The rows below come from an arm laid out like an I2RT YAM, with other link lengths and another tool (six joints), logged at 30 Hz.
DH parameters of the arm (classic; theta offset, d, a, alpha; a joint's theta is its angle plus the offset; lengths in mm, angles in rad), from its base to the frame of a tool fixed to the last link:
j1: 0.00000 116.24 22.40 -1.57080
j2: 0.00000 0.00 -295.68 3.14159
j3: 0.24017 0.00 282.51 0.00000
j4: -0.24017 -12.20 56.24 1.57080
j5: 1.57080 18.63 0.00 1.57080
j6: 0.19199 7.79 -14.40 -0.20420
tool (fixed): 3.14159 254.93 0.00 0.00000
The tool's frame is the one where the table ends.
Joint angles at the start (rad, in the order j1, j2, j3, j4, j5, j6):
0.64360, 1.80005, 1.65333, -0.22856, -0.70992, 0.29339
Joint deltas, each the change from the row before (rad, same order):
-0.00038, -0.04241, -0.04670, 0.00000, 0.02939, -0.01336
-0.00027, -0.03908, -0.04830, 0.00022, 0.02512, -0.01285
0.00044, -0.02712, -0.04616, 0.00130, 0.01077, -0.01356
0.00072, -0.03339, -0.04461, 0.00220, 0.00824, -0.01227
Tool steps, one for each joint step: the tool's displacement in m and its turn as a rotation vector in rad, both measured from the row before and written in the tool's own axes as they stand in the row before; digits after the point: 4 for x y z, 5 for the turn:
-0.0026, -0.0055, -0.0073, -0.01086, -0.02943, -0.00463
-0.0037, -0.0077, -0.0061, -0.00513, -0.02674, -0.00181
-0.0044, -0.0115, -0.0024, 0.00826, -0.01582, 0.00025
-0.0010, -0.0100, -0.0045, 0.00348, -0.01124, -0.00493

